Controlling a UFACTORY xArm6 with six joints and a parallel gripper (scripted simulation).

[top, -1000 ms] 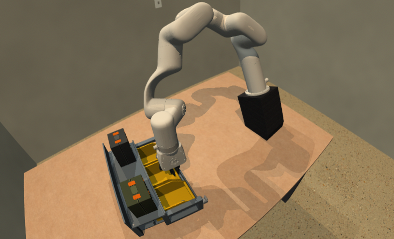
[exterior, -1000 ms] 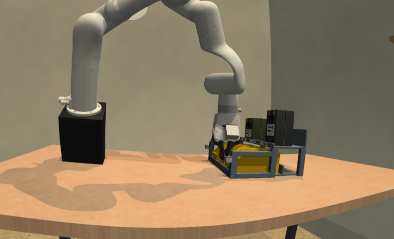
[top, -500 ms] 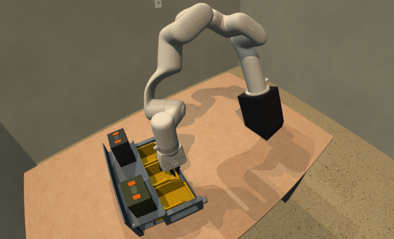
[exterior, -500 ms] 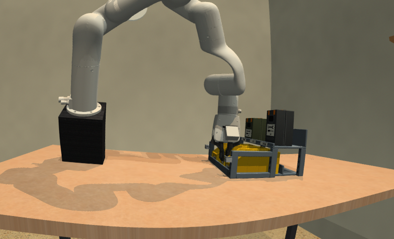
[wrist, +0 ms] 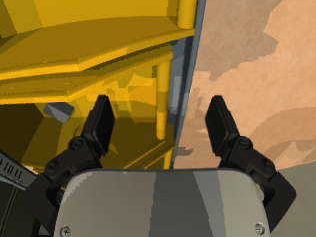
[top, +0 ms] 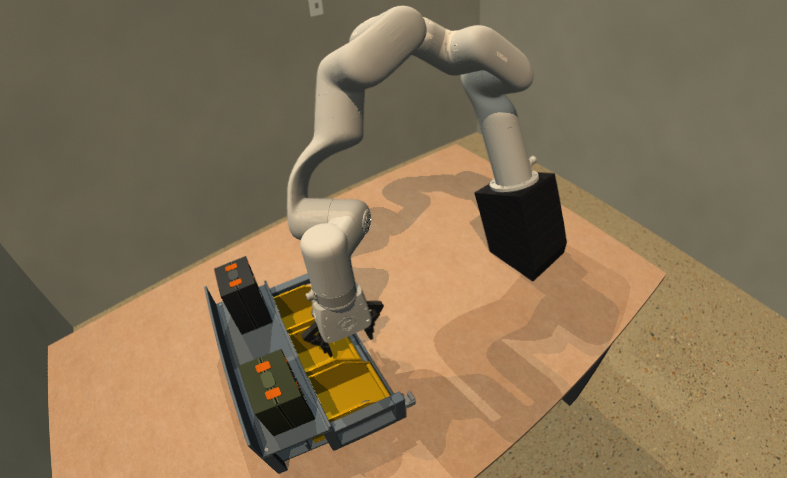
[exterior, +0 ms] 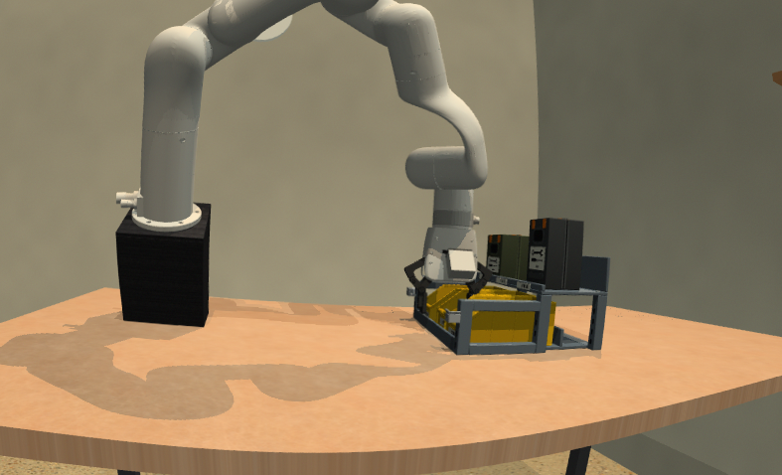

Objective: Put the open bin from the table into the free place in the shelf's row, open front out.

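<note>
Right now my hand is 20 mm past the shelf lip, 10 mm to the right of it and 40 mm above it. Also, from my hand: black box (120 mm ahead, 160 mm to the right, 110 mm above); olive box (190 mm ahead, 60 mm to the left, 100 mm above).
</note>
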